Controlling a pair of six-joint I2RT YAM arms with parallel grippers.
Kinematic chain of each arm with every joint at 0, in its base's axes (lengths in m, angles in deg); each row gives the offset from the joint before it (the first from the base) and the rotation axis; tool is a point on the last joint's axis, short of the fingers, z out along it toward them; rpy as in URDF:
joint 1: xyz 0 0 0.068 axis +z
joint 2: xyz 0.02 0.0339 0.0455 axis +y
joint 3: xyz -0.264 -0.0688 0 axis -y
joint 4: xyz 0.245 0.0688 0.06 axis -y
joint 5: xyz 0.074 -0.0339 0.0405 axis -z
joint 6: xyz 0.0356 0 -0.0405 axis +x
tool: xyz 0 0 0 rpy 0 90 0
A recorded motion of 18 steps. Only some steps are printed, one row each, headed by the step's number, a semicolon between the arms.
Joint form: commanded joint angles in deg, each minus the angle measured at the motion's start. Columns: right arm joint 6, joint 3, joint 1, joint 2, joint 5, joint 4; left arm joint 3, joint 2, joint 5, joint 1, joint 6, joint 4.
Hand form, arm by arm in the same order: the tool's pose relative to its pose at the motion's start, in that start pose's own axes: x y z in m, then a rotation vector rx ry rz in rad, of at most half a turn. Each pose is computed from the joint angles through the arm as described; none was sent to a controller.
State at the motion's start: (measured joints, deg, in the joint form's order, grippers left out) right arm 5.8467 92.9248 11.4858 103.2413 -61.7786 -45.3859; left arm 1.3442 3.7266 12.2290 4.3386 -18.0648 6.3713
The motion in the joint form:
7: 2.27 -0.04 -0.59 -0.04 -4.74 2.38; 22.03 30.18 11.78 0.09 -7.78 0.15
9: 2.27 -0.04 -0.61 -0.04 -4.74 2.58; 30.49 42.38 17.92 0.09 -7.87 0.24
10: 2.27 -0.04 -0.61 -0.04 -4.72 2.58; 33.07 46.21 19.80 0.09 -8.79 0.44
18: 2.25 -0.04 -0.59 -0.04 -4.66 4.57; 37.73 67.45 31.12 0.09 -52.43 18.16
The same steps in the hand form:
7: -0.0037 0.0015 -0.0036 -0.0793 -0.0161 0.0059; -0.0737 -0.0193 0.0523 0.1394 0.1997 -0.1786
9: -0.0040 0.0015 -0.0038 -0.0793 -0.0179 0.0028; -0.0918 -0.0208 0.0876 0.2166 0.2931 -0.2097
10: -0.0040 0.0014 -0.0038 -0.0789 -0.0180 0.0028; -0.0957 -0.0203 0.0999 0.2383 0.3222 -0.2353
18: -0.0070 0.0019 -0.0037 -0.0797 -0.0328 -0.0289; -0.0739 -0.0040 0.1660 0.2714 0.5277 -0.9846

